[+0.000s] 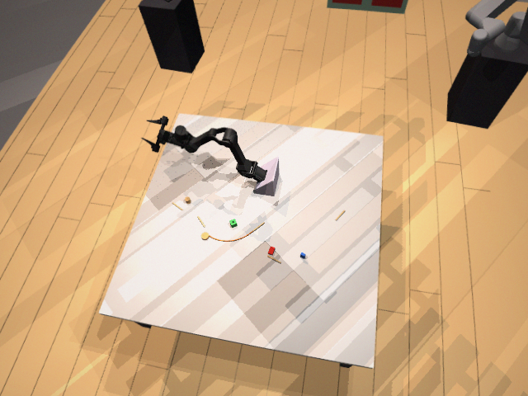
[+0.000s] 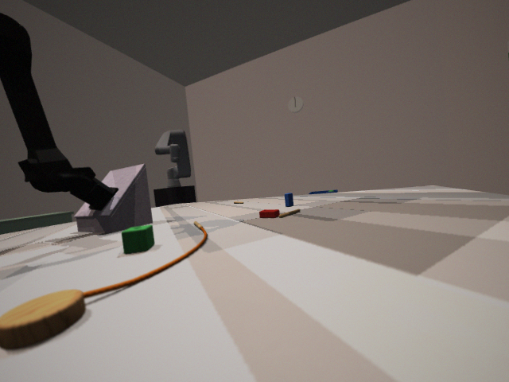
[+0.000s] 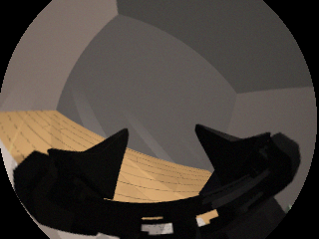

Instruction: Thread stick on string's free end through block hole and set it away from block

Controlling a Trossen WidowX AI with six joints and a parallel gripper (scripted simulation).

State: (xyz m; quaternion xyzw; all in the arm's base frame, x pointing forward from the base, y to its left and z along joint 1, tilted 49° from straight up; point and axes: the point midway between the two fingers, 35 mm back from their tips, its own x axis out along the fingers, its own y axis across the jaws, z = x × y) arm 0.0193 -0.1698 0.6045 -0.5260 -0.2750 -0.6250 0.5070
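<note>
Right now the round wooden button is 400 mm to the left of my gripper tip, 350 mm below it and 340 mm ahead of it. From my gripper tip the other things lie so: green block: 520 mm to the left, 340 mm below, 230 mm ahead; small wooden cylinder: 340 mm below, 230 mm to the left, 170 mm ahead; red block: 750 mm to the left, 350 mm below, 330 mm ahead.
</note>
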